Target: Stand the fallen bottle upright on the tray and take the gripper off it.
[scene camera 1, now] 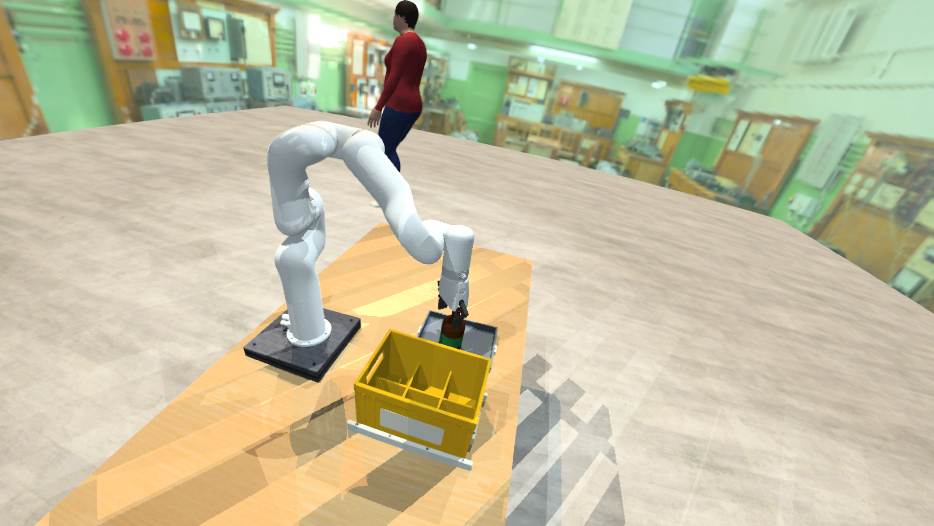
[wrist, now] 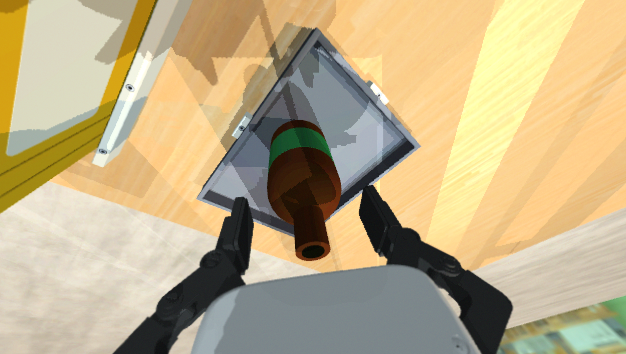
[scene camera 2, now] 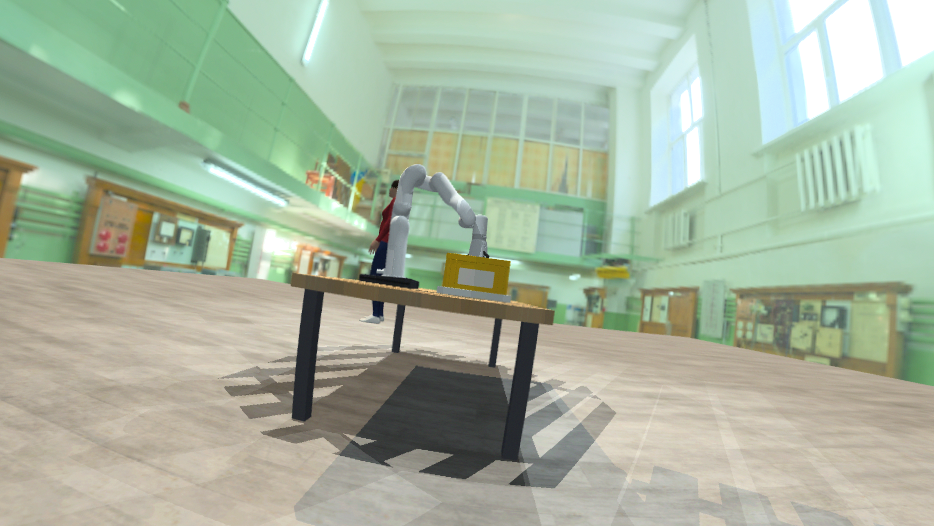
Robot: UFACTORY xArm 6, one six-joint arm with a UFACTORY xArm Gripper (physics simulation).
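Pixels of known places: gripper, between the fingertips: (scene camera 1: pixel 449 317) (wrist: pixel 307 204); arm's base, origin of its link: (scene camera 1: pixel 309 332) (scene camera 2: pixel 393 278).
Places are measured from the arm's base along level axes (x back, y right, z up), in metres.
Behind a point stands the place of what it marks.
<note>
The brown bottle with a green label (scene camera 1: pixel 451 341) {z 0.023, x -0.424, y -0.080 m} (wrist: pixel 301 142) {z 0.026, x -0.391, y -0.094 m} stands upright on the grey tray (scene camera 1: pixel 481 335) {z -0.031, x -0.518, y -0.195 m} (wrist: pixel 352 107) {z -0.032, x -0.339, y -0.139 m}. Its open mouth faces up toward the wrist camera. My gripper (scene camera 1: pixel 452 313) {z 0.097, x -0.403, y -0.102 m} (wrist: pixel 307 204) {z 0.097, x -0.403, y -0.102 m} is open, with one black finger on each side of the bottle's neck and shoulder. In the wrist view a gap shows between each finger and the bottle. In scene camera 1 the crate hides the bottle's base. In scene camera 2 the bottle and the tray do not show, and part of the gripper (scene camera 2: pixel 484 254) shows above the crate.
A yellow crate with dividers (scene camera 1: pixel 369 403) {z 0.086, x -0.285, y 0.228 m} (scene camera 2: pixel 450 274) {z 0.048, x -0.277, y 0.227 m} (wrist: pixel 50 137) {z 0.056, x -0.475, y 0.059 m} stands close beside the tray, with white rails at its foot. The arm's black base plate (scene camera 1: pixel 264 349) {z -0.001, x 0.081, y 0.101 m} (scene camera 2: pixel 372 279) {z -0.021, x 0.078, y 0.119 m} is on the same wooden table (scene camera 1: pixel 163 444) {z -0.037, x 0.141, y 0.392 m} (scene camera 2: pixel 339 290) {z -0.068, x 0.059, y 0.619 m}. A person in red (scene camera 1: pixel 406 71) (scene camera 2: pixel 385 222) stands behind the arm.
</note>
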